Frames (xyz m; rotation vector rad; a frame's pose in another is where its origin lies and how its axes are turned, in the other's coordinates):
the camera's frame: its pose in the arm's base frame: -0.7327 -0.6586 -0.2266 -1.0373 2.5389 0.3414
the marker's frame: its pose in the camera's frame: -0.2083 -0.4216 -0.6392 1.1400 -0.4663 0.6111
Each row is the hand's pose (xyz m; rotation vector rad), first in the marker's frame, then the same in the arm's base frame.
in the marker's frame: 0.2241 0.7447 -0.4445 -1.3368 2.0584 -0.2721
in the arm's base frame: -0.6080 -0.2097 0.1419 0.2803 -1.9714 -0.8901
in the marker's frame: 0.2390 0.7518 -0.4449 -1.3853 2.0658 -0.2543
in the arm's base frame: -0.6127 -0.2048 0.1268 0.2881 -1.9442 -0.9368
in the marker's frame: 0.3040 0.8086 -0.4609 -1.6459 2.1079 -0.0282
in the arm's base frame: -0.6336 -0.1540 0.0584 0.2328 -1.7783 -1.2379
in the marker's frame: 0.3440 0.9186 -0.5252 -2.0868 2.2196 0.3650
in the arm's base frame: -0.6584 -0.0308 0.0131 0.1410 -1.3364 -1.6537
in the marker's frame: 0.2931 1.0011 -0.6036 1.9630 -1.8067 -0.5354
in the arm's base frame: -0.6613 0.0843 0.0610 0.1235 -0.7396 -1.8926
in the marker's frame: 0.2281 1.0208 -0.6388 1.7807 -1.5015 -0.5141
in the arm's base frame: -0.6492 0.1250 0.1247 0.1667 -0.3337 -1.9380
